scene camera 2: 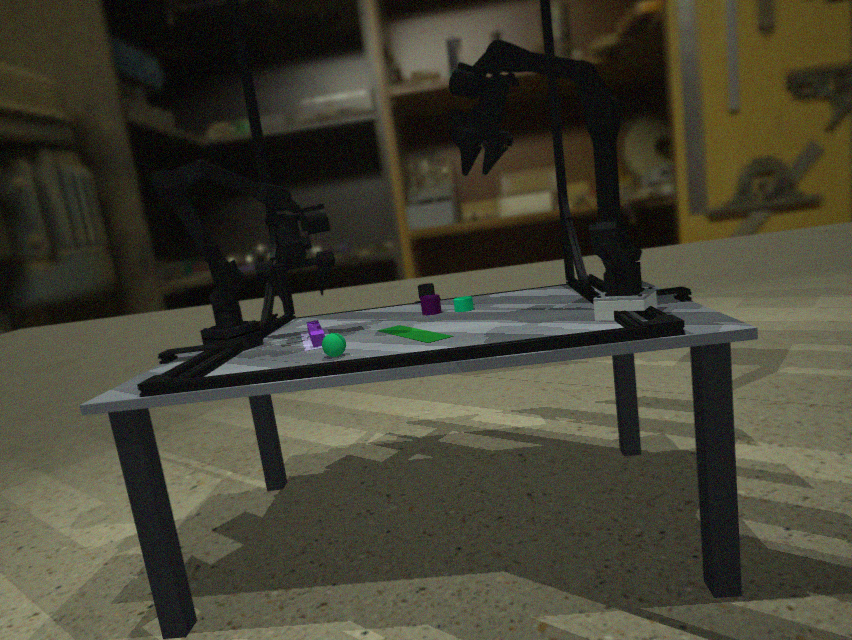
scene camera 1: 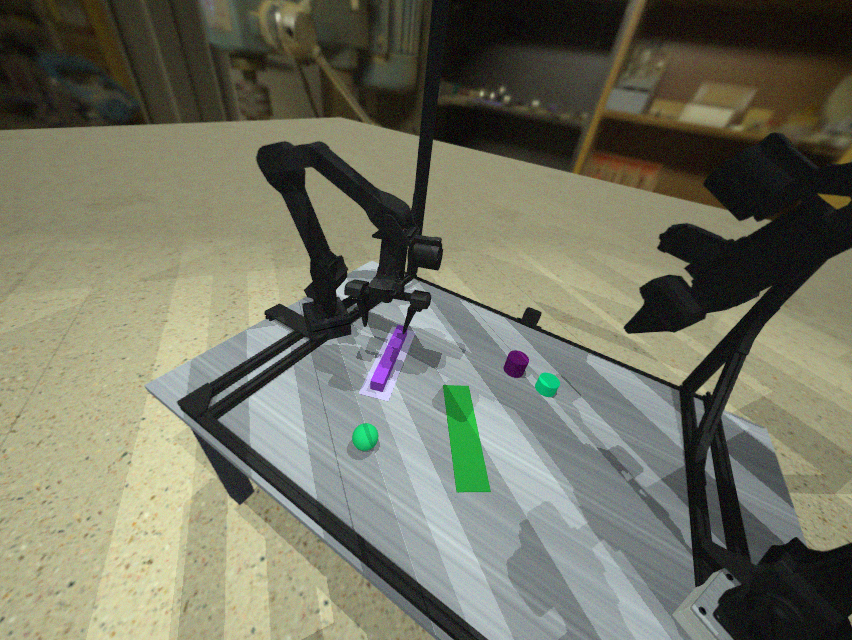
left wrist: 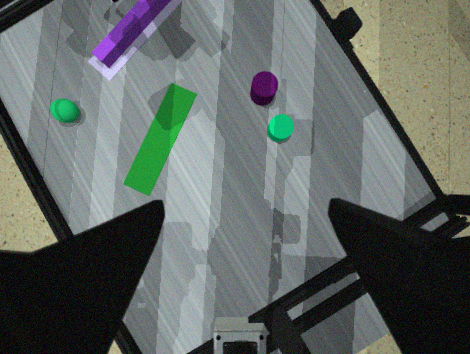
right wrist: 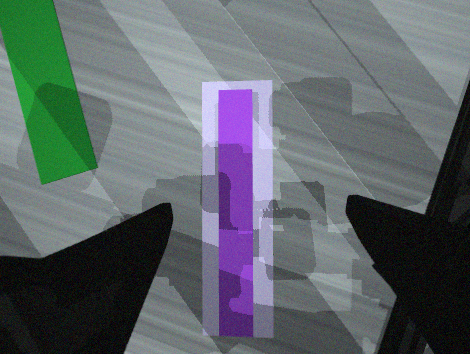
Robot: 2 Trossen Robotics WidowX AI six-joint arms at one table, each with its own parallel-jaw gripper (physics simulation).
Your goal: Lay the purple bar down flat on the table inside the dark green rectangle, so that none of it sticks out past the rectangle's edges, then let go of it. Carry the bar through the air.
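Places are measured from the left arm's base along level axes (x down, y right, z back), in centimetres.
Pixels of known places: left gripper, fingertip midpoint: [scene camera 2: 474,174] [scene camera 1: 644,323] [left wrist: 246,206]; right gripper, fingertip midpoint: [scene camera 2: 303,298] [scene camera 1: 384,330] [right wrist: 258,207]; left arm's base, origin of the base link: [scene camera 2: 624,292] [scene camera 1: 748,628]; right arm's base, origin of the base link: [scene camera 2: 229,325] [scene camera 1: 326,309].
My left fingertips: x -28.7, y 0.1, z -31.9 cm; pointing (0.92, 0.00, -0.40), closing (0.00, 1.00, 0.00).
Observation:
For each thing: its top centre in the pictures, then the offset to it from my left fingertips. "spot": a spot on its surface instead.
- purple bar, middle of its top: [right wrist: 235,212] [scene camera 2: 314,327] [scene camera 1: 391,351] [left wrist: 129,20] dx +30.5, dy -22.6, dz -36.5 cm
- pale lavender rectangle, surface spot: [right wrist: 210,125] [left wrist: 120,63] spot: dx +33.3, dy -26.0, dz -28.5 cm
- dark green rectangle, surface spot: [right wrist: 50,100] spot: dx +33.3, dy -15.2, dz -15.2 cm
- green ball, middle of its top: [scene camera 1: 365,429] [scene camera 2: 332,333] [left wrist: 55,106] dx +28.5, dy -36.3, dz -17.2 cm
- dark purple cylinder, middle of its top: [left wrist: 265,83] [scene camera 1: 518,357] [scene camera 2: 429,296] dx +28.8, dy +5.5, dz -21.0 cm
- teal cylinder, middle of its top: [left wrist: 281,126] [scene camera 1: 549,380] [scene camera 2: 462,298] dx +30.2, dy +8.9, dz -12.9 cm
The purple bar [scene camera 1: 389,358] [scene camera 2: 315,333] [left wrist: 130,32] [right wrist: 235,200] lies flat on a pale lavender rectangle [scene camera 1: 375,395] [left wrist: 111,73] [right wrist: 210,125]. The dark green rectangle [scene camera 1: 468,440] [scene camera 2: 415,334] [left wrist: 160,140] [right wrist: 50,100] lies bare on the table to the bar's right in scene camera 1. My right gripper [scene camera 1: 385,328] [right wrist: 258,207] is open and empty. It hangs a little above the bar's far end, and in the right wrist view the bar runs lengthwise between its fingers, left of centre. My left gripper [scene camera 1: 643,285] [scene camera 2: 475,172] [left wrist: 246,206] is open and empty, high above the table.
A green ball [scene camera 1: 365,437] [scene camera 2: 334,345] [left wrist: 66,110] lies nearer the front edge. A dark purple cylinder [scene camera 1: 515,363] [scene camera 2: 430,304] [left wrist: 264,87] and a teal cylinder [scene camera 1: 547,384] [scene camera 2: 463,303] [left wrist: 281,127] stand beyond the green rectangle. Black rails line the table's edges.

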